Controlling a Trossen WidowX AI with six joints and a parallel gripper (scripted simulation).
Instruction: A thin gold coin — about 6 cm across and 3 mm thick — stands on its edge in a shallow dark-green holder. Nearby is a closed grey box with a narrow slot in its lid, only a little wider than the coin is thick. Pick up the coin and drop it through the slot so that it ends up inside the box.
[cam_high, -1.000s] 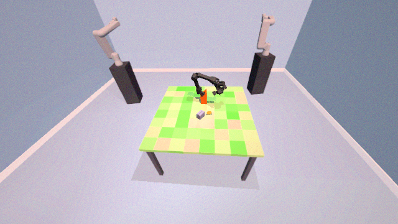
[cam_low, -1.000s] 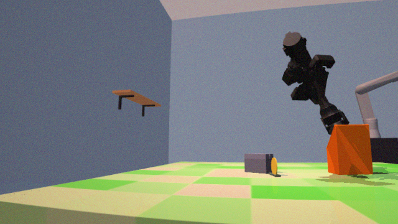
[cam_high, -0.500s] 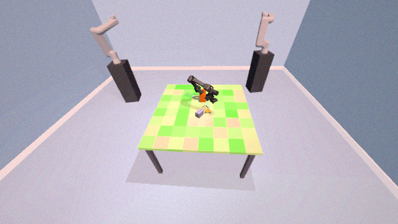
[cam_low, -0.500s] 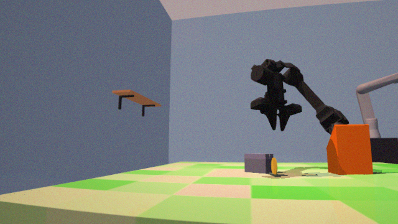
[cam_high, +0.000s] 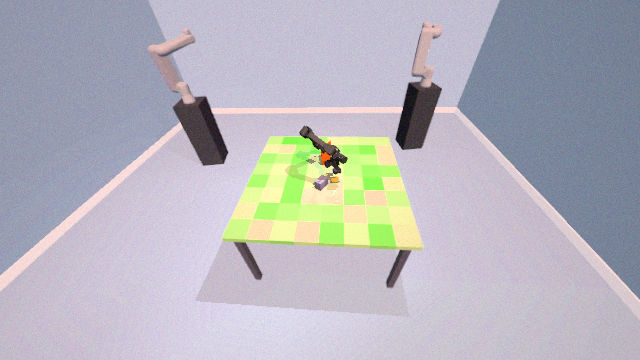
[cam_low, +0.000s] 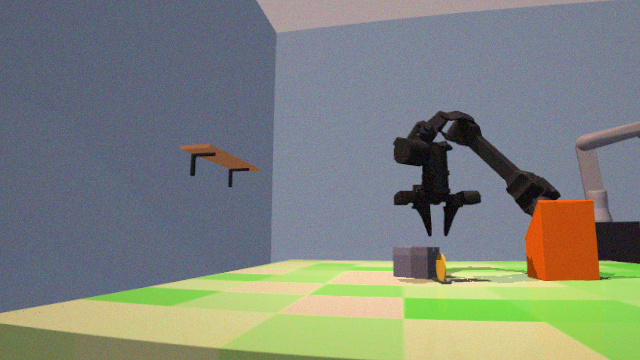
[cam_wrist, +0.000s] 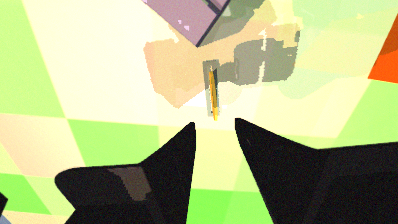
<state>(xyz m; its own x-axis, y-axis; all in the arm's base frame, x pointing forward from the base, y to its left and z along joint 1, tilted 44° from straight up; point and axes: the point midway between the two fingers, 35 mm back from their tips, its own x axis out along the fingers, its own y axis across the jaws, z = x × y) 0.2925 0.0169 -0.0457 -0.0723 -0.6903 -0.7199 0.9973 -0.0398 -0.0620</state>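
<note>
The coin is 7 cm below my gripper tip.
</note>
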